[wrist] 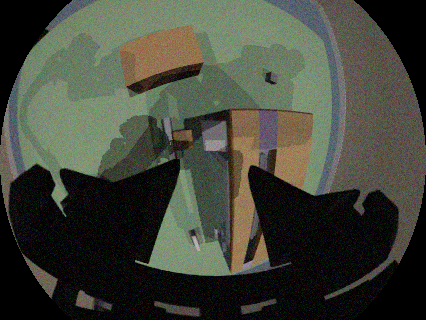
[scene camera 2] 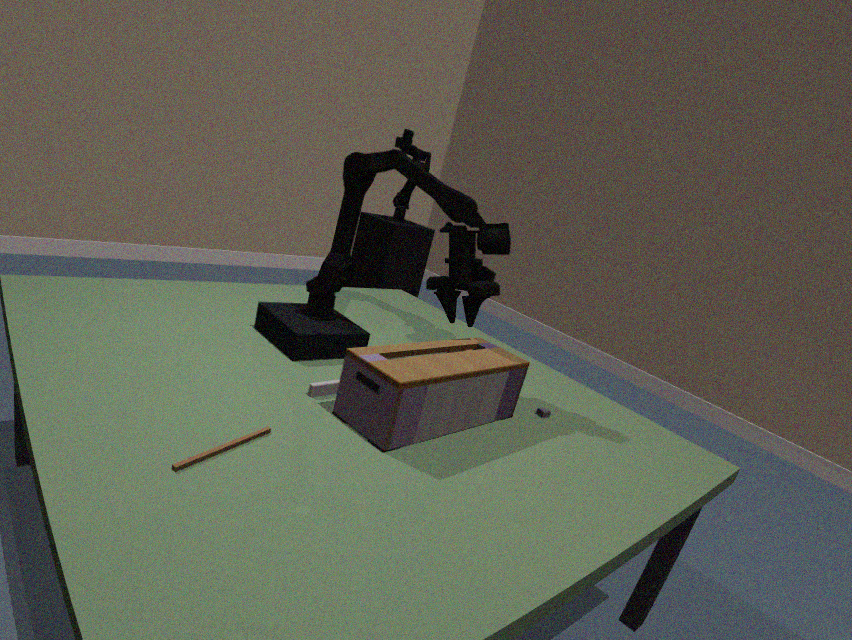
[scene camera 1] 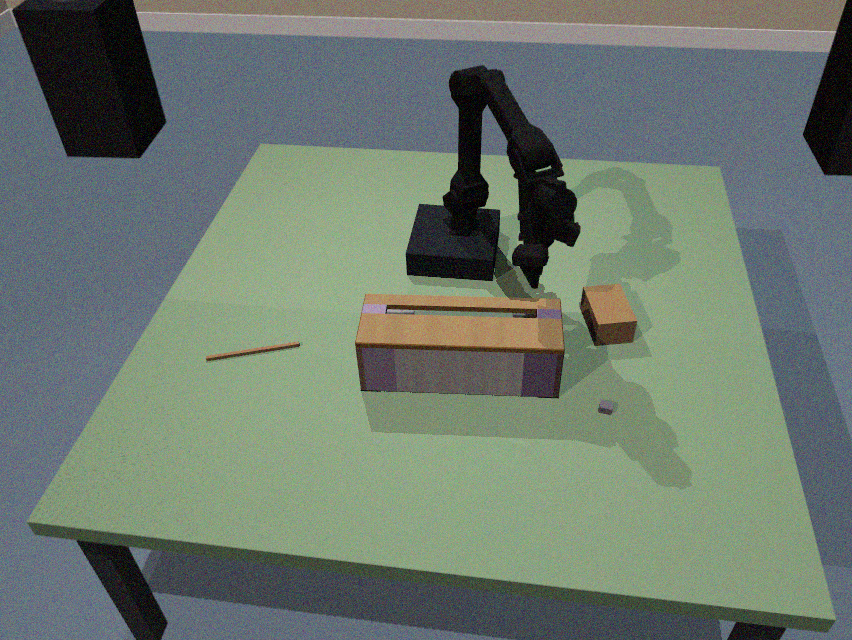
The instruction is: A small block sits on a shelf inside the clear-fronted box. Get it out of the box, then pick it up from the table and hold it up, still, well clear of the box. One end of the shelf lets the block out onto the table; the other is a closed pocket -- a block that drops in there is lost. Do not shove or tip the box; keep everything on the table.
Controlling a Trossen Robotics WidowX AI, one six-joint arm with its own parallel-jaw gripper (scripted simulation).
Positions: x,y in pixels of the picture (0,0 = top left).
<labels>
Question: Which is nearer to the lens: the box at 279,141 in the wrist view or the tan block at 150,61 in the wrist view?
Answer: The box.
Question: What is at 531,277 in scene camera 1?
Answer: The gripper.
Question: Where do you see a tan block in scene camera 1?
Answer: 609,317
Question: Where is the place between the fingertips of the gripper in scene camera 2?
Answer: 461,325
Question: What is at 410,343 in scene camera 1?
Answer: A box.
</labels>
